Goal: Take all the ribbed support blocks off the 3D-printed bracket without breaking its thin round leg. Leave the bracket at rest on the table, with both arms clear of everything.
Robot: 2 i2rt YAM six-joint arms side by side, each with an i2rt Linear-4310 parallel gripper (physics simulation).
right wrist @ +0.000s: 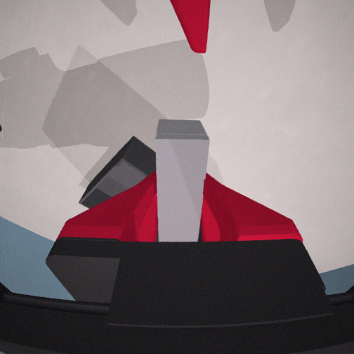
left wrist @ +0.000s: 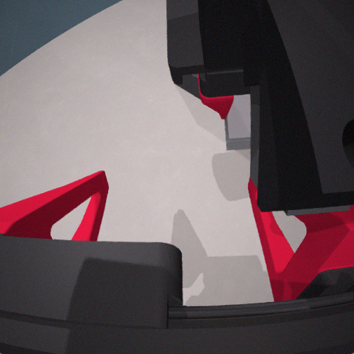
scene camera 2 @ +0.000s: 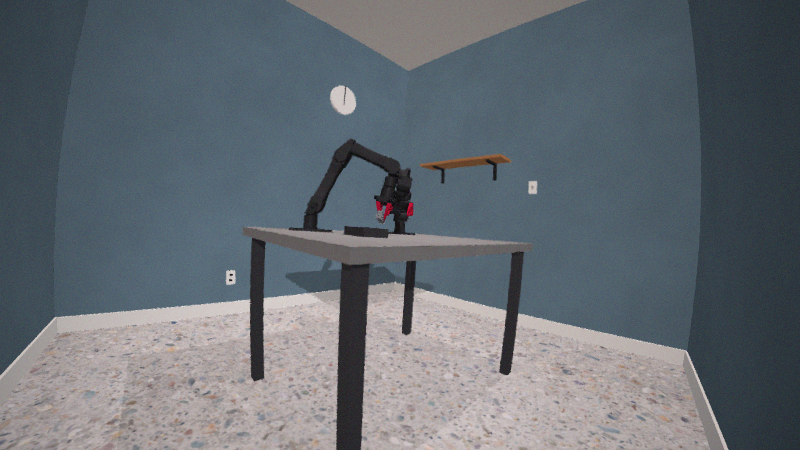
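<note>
The grey bracket (scene camera 2: 380,215) (left wrist: 239,120) (right wrist: 181,185) is held above the table between the red fingers of my right gripper (scene camera 2: 383,207) (right wrist: 178,178). In the right wrist view it shows as a plain light-grey bar with a darker end face. Its thin round leg and any ribbed support blocks cannot be made out. My left gripper (scene camera 2: 403,210) (left wrist: 177,178) is wide open and empty, close beside the right gripper. One red left fingertip (right wrist: 194,30) shows beyond the bracket's end in the right wrist view, apart from it.
A dark tray (scene camera 2: 365,231) (right wrist: 117,175) stands on the table (scene camera 2: 447,241) (left wrist: 125,125) (right wrist: 280,125), below and beside the right gripper. The black right gripper body (left wrist: 295,100) fills the upper right of the left wrist view, very near the left gripper's right-hand finger in that picture.
</note>
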